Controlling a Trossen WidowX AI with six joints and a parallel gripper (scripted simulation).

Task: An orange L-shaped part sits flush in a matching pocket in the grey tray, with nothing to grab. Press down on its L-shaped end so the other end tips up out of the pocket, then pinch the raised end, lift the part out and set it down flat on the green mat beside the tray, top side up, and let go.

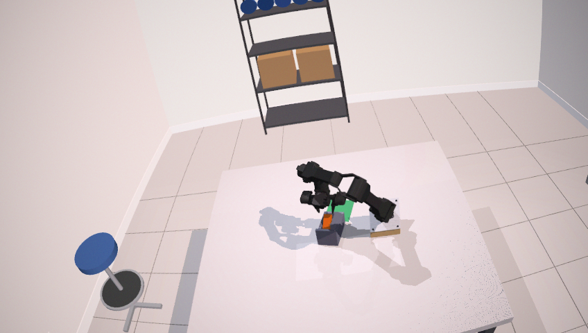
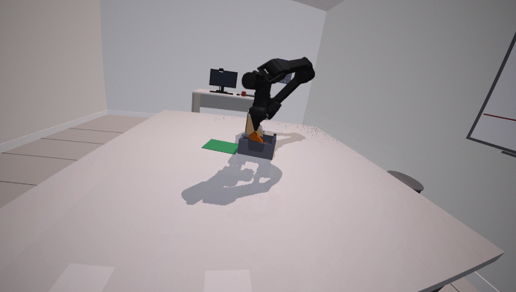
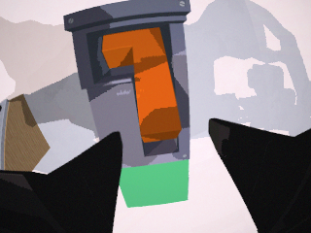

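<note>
My gripper tip is 7 cm above the orange L-shaped part and 4 cm to the right of it. From my gripper tip the other things lie so: green mat 13 cm to the right, 13 cm below, 6 cm behind.
</note>
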